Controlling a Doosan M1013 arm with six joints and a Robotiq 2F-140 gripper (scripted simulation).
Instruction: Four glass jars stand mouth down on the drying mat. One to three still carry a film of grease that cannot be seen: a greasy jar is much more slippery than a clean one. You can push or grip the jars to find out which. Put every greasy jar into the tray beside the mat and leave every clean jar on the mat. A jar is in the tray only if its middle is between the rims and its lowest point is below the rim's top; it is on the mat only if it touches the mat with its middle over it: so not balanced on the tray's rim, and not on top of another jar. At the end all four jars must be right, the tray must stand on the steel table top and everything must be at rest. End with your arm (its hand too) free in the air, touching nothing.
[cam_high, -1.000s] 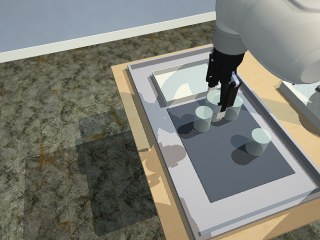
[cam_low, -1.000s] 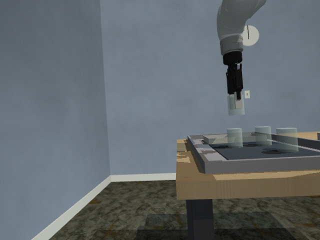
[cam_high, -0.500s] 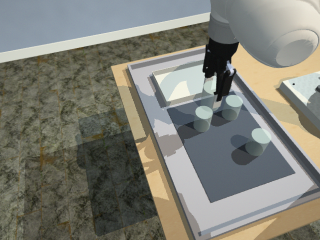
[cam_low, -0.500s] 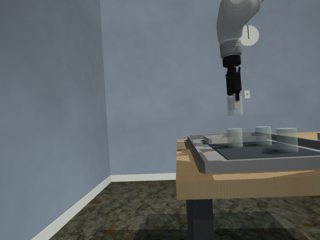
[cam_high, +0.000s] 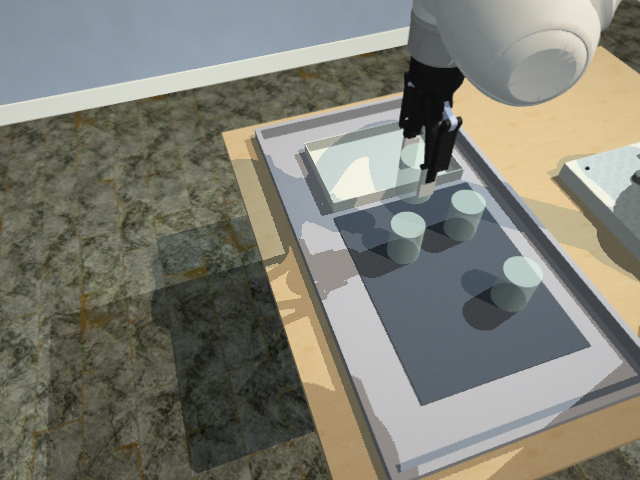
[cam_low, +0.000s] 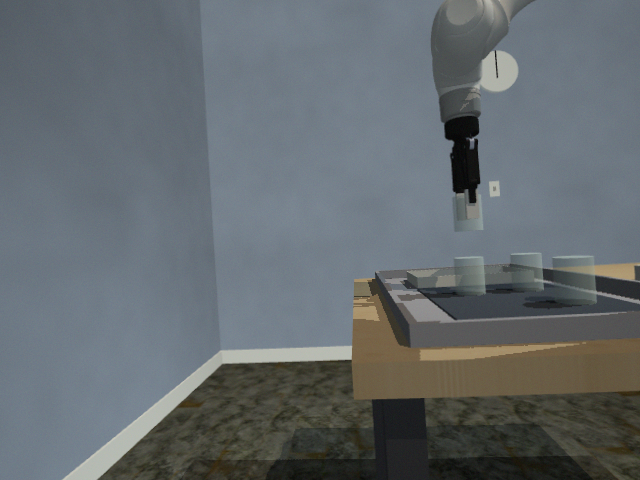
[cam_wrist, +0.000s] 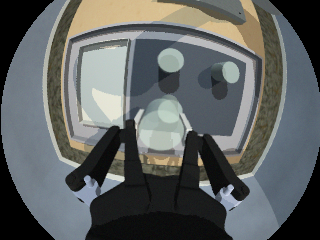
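Now: hand 210 mm to the left of the cream tray, 190 mm above it and 80 mm past it. Round my hand: dark drying mat: 200 mm below, 110 mm to the left, 30 mm behind; rimmed steel top: 200 mm below, 30 mm behind.
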